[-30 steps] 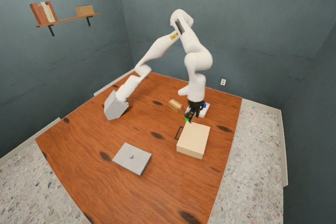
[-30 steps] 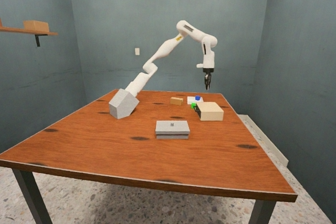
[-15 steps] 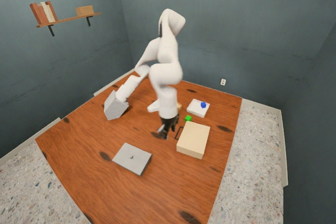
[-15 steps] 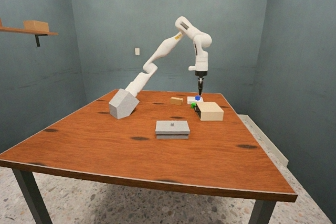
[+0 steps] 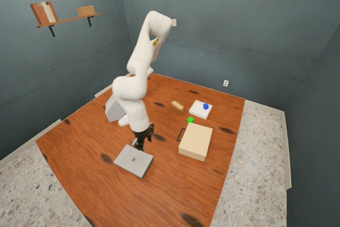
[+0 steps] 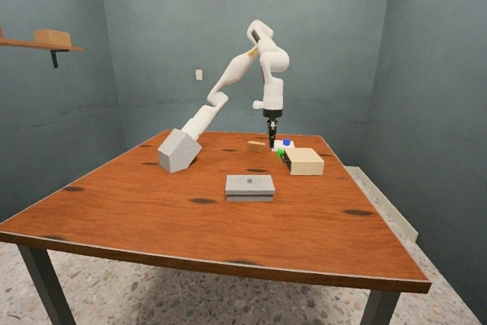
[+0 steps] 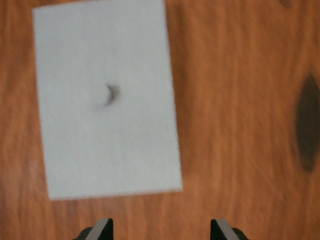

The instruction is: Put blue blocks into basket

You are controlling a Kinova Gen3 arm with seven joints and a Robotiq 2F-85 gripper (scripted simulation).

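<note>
My gripper is now 16 cm above the metal lid, 8 cm to the left of it and 6 cm past it. From my hand the other things lie so: light wooden cabinet: 28 cm to the left, 17 cm below, 8 cm ahead; then green block: 39 cm to the left, 19 cm below, 6 cm behind; then grey metal box: 18 cm below, 8 cm to the right, 6 cm behind.
</note>
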